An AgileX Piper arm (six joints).
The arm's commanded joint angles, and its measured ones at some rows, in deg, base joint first. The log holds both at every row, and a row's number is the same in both.
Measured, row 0: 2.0 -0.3 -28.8 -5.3 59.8 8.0
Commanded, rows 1 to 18: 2.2 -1.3 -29.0 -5.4 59.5 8.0; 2.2 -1.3 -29.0 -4.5 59.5 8.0; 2.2 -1.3 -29.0 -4.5 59.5 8.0; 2.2 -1.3 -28.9 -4.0 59.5 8.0; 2.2 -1.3 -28.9 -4.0 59.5 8.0; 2.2 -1.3 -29.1 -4.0 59.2 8.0; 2.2 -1.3 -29.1 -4.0 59.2 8.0; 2.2 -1.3 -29.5 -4.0 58.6 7.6; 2.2 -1.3 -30.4 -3.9 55.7 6.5; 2.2 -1.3 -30.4 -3.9 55.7 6.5; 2.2 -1.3 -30.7 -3.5 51.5 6.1; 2.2 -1.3 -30.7 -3.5 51.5 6.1; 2.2 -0.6 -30.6 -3.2 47.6 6.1; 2.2 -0.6 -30.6 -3.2 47.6 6.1; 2.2 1.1 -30.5 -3.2 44.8 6.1; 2.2 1.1 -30.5 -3.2 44.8 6.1; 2.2 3.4 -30.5 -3.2 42.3 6.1; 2.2 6.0 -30.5 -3.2 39.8 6.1
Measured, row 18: 2.0 3.1 -30.1 -3.4 44.4 6.6
